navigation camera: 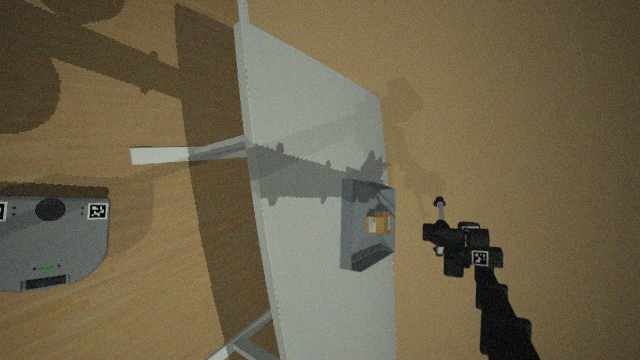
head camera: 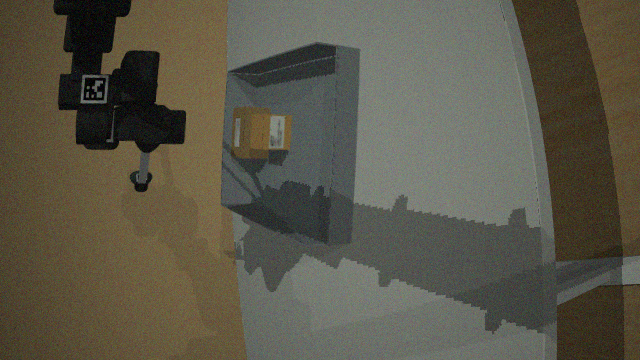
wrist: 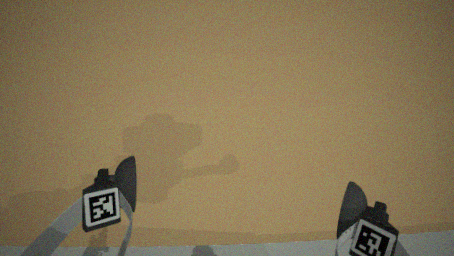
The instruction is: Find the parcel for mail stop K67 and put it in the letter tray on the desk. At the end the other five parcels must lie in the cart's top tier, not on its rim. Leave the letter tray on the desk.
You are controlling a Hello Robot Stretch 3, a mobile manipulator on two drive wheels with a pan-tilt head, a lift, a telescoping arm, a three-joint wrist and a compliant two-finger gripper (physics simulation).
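Places are measured from the robot's base along level axes (x ahead, y left, z up), in centimetres.
Pixels of known places: robot's base at its link origin: point(navigation camera: 51, 208).
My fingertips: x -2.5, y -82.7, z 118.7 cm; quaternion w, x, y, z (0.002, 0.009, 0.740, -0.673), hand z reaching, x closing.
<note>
For each thing: its top centre in the pictures, then the offset to it from my fingertips. Level surfaces: height alone.
- grey letter tray at its top centre: point(head camera: 257, 139) point(navigation camera: 382, 221) dx +1.4, dy +10.1, dz -17.1 cm
- white desk at its surface level: dz -23.6 cm
- taller parcel at its top centre: point(head camera: 256, 131) point(navigation camera: 381, 224) dx +0.0, dy +6.6, dz -18.4 cm
- wood floor at its surface level: dz -118.7 cm
The grey letter tray point(head camera: 347, 150) point(navigation camera: 348, 225) stands on the white desk point(head camera: 440, 125) point(navigation camera: 320, 300), at the edge beside the tan surface. Two orange-brown parcels are close together in it: a taller parcel point(head camera: 258, 135) point(navigation camera: 383, 223) and a lower parcel point(head camera: 286, 132) with a white label. The label text is too small to read. My gripper point(head camera: 145, 137) point(navigation camera: 439, 226) point(wrist: 236, 188) is open, with its fingers wide apart and no parcel between them. It is apart from the tray, on the tan side in the head and navigation views. The cart and the other parcels do not show.
My dark arm point(head camera: 90, 30) point(navigation camera: 505, 320) reaches in beside the desk. White desk legs point(navigation camera: 160, 155) stand over the wood floor point(navigation camera: 150, 300). My grey base point(navigation camera: 60, 250) is at the left in the navigation view. Arm shadows cross the desk.
</note>
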